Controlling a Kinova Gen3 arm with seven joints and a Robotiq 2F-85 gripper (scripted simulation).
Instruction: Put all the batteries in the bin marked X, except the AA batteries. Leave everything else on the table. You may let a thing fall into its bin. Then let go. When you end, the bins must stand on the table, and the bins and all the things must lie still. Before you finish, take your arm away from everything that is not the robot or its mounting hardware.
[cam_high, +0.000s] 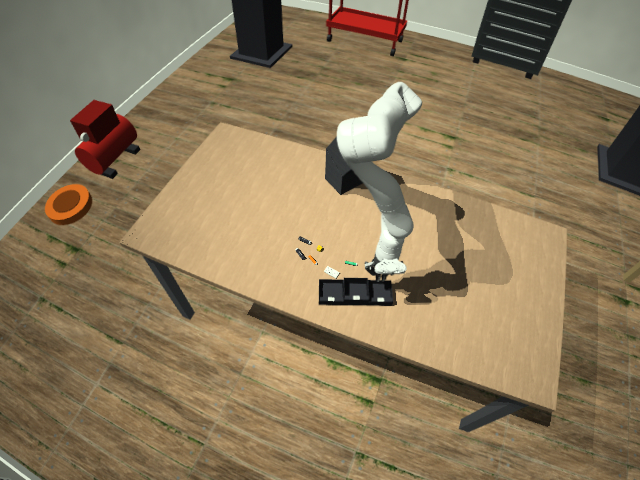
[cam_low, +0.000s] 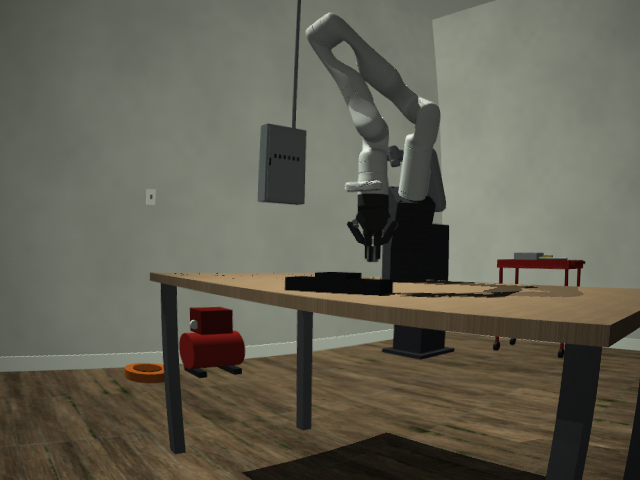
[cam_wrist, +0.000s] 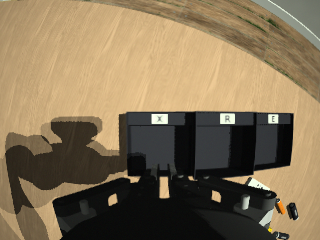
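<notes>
The orange battery is 250 mm to the right of my hand, 90 mm below it and 10 mm behind it. Also, from my hand: yellow die 250 mm to the right, 90 mm below, 70 mm behind; then white domino 170 mm to the right, 90 mm below, 10 mm ahead; then green battery 120 mm to the right, 90 mm below, 60 mm behind.
</notes>
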